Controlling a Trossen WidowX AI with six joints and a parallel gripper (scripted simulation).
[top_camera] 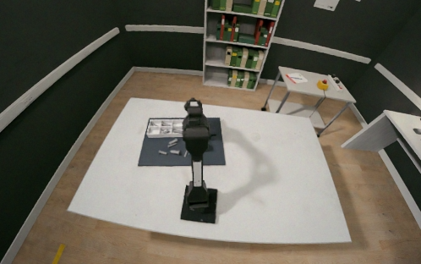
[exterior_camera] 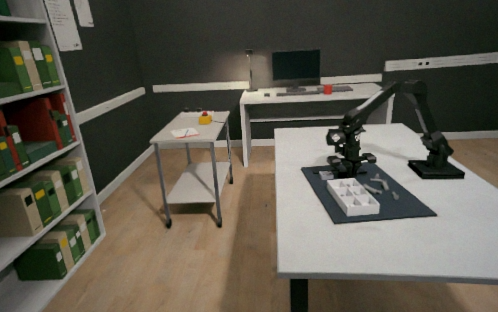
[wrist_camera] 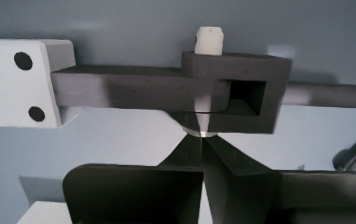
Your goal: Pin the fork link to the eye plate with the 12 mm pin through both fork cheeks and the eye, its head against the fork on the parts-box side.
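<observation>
The eye plate is 20 mm ahead of my hand, 30 mm to the right of it and 30 mm below it. From my hand the other things lie so: dark blue mat 20 mm behind, 70 mm to the left, 40 mm below; grey block 100 mm ahead, 10 mm to the right, 20 mm below; pin 110 mm behind, 20 mm to the right, 30 mm below.
</observation>
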